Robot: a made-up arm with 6 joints. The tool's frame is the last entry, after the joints. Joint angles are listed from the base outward.
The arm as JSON. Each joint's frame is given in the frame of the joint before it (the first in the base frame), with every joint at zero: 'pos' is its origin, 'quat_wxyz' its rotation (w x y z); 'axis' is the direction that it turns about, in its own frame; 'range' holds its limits. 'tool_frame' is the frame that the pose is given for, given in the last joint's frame.
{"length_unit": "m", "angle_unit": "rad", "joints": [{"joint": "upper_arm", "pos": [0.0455, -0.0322, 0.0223], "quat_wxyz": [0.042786, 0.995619, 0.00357, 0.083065], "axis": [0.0, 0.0, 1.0], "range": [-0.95, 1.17]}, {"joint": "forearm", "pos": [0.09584, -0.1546, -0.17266], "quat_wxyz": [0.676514, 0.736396, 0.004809, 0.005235], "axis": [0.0, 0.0, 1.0], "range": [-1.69, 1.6]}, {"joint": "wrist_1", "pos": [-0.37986, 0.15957, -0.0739], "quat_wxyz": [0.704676, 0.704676, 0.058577, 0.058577], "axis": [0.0, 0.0, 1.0], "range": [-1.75, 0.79]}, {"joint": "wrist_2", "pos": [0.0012, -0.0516, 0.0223], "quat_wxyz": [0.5, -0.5, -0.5, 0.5], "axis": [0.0, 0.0, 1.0], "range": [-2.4, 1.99]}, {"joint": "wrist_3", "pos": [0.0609, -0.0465, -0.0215], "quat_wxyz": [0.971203, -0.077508, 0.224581, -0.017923], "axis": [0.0, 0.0, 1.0], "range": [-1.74, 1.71]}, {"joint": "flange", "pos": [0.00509, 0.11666, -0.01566], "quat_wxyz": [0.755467, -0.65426, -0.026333, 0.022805], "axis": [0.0, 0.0, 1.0], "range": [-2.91, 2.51]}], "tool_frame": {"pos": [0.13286, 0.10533, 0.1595], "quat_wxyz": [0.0, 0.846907, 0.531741, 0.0]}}
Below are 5 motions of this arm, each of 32 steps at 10 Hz.
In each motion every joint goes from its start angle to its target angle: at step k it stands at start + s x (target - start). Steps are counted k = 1, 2, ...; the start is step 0. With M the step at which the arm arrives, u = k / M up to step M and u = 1 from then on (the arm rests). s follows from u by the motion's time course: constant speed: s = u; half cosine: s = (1 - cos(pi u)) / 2; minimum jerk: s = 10 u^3 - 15 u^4 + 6 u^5.
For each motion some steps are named. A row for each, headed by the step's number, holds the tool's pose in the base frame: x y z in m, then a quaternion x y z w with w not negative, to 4 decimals.
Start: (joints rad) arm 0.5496 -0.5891 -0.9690 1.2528 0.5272 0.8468
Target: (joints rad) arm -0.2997 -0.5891 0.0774 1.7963 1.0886 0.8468
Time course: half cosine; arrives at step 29
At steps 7, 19, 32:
7: -0.2653 -0.0802 -0.1525 -0.5797 0.1253 -0.7851 0.1784
19: -0.1451 -0.1214 0.0647 -0.7685 -0.2840 -0.5606 0.1206
32: -0.1425 -0.0656 0.1019 -0.7196 -0.4809 -0.4997 0.0338

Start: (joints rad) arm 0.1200 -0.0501 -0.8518 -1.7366 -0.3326 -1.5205
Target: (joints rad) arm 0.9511 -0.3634 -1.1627 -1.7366 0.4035 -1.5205
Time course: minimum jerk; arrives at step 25
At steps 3, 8, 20, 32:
3: -0.1607 0.1202 0.2915 0.2041 -0.8403 0.1030 0.4916
8: -0.1190 0.1592 0.2581 0.1369 -0.8411 0.0771 0.5175
20: 0.1257 0.1855 0.1265 -0.1087 -0.7758 -0.1139 0.6110
32: 0.1445 0.1775 0.1169 -0.1235 -0.7670 -0.1331 0.6154

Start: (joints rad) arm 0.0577 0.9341 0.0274 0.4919 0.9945 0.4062
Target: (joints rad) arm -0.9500 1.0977 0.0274 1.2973 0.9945 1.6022
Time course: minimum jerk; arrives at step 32
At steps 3, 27, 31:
3: -0.2533 -0.2224 0.2401 -0.6874 0.3757 0.0474 0.6198
27: 0.0606 -0.0154 0.5139 -0.6218 -0.6543 0.2338 0.3614
31: 0.0551 -0.0044 0.5189 -0.5957 -0.6788 0.2415 0.3550

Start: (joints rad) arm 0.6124 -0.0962 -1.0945 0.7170 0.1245 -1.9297
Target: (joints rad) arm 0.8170 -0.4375 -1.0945 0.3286 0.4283 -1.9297
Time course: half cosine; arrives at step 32
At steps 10, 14, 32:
10: -0.0897 0.2920 -0.3279 0.1218 0.2621 0.0670 0.9550
14: -0.0414 0.2842 -0.3409 0.1192 0.2224 0.0410 0.9668
32: 0.1094 0.2363 -0.3649 0.1017 0.0897 -0.0365 0.9901

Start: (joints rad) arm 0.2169 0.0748 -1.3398 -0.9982 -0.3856 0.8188
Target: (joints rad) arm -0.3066 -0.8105 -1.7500 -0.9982 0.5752 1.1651
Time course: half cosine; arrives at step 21
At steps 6, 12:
6: -0.0350 -0.1355 -0.1014 0.5522 -0.2325 -0.7531 0.2718
12: 0.0534 -0.1141 -0.2720 0.5884 -0.0963 -0.7573 0.2664

